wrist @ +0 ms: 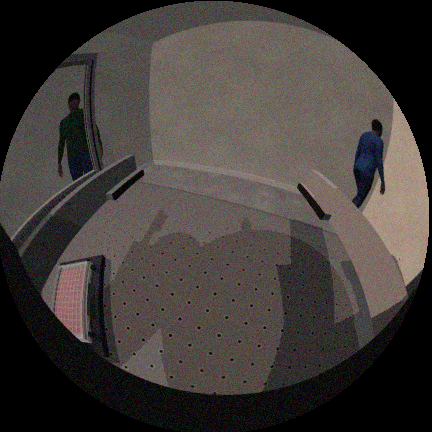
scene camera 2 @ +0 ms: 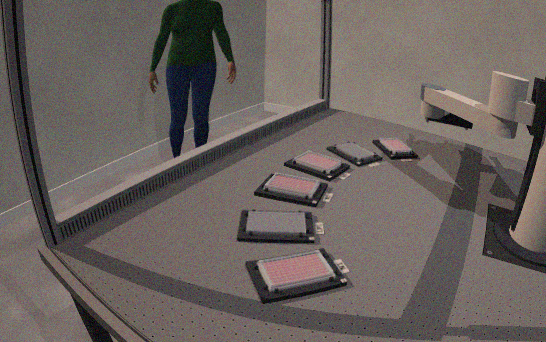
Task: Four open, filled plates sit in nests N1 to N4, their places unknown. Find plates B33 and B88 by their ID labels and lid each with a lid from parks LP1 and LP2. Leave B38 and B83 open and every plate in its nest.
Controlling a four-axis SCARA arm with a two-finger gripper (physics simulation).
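Places are measured from the arm's base along level axes (x ahead, y left, z up), in millimetres.
Where they show: gripper, fingertip midpoint: (wrist: 220, 164); arm's base, link origin: (scene camera 2: 528, 242).
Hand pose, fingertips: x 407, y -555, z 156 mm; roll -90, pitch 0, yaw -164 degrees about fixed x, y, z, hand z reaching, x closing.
Note:
Each offset is from my fingertips to the centre of the thing. "*": to the spot under its first point.
In the scene view, four open plates with pink wells sit in black nests: the nearest plate @(dz -125, dx +109, dy +977 mm) (scene camera 2: 295, 268), two middle plates @(dz -125, dx +300, dy +676 mm) (scene camera 2: 291, 185) @(dz -125, dx +319, dy +498 mm) (scene camera 2: 318, 161), and the farthest plate @(dz -125, dx +154, dy +182 mm) (scene camera 2: 396, 145). A grey lid @(dz -130, dx +237, dy +849 mm) (scene camera 2: 276, 221) lies in the park between the nearest and second plates; another grey lid @(dz -130, dx +264, dy +328 mm) (scene camera 2: 354, 150) lies in the park beside the farthest plate. The plates' ID labels cannot be read. My gripper (scene camera 2: 450, 121) (wrist: 220, 164) is open and empty, raised to the right of the farthest nest. In the wrist view, a pink plate (wrist: 72, 300) in its nest shows at lower left.
The arm's column (scene camera 2: 531, 215) stands at the right. A slotted ledge @(* dz -123, dx +596, dy +753 mm) (scene camera 2: 190, 166) runs along the table's far left side. A person in green (scene camera 2: 192, 40) (wrist: 75, 132) stands beyond it, and a person in blue (wrist: 369, 150) shows at the right of the wrist view.

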